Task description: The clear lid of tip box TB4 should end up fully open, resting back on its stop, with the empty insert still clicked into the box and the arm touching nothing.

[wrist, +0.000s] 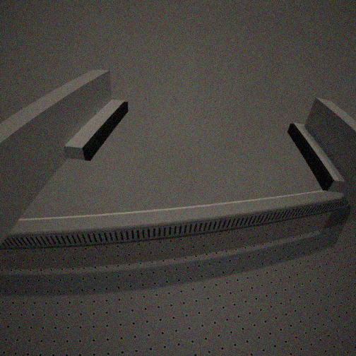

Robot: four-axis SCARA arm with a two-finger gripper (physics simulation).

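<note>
My gripper (211,98) shows in the wrist view with one finger at the left and one at the right. Each finger has a dark-faced pad on its inner side. The fingers stand apart with a wide gap, and I see nothing held between the pads. The gripper is open. Tip box TB4, its clear lid and the insert do not show in the wrist view, so I cannot tell how the lid stands.
A long pale ledge (165,220) with a row of dark slots crosses below the fingers, its right end near the right finger. A plain grey surface (200,45) lies beyond it. A grey surface with small dark holes (175,320) fills the bottom.
</note>
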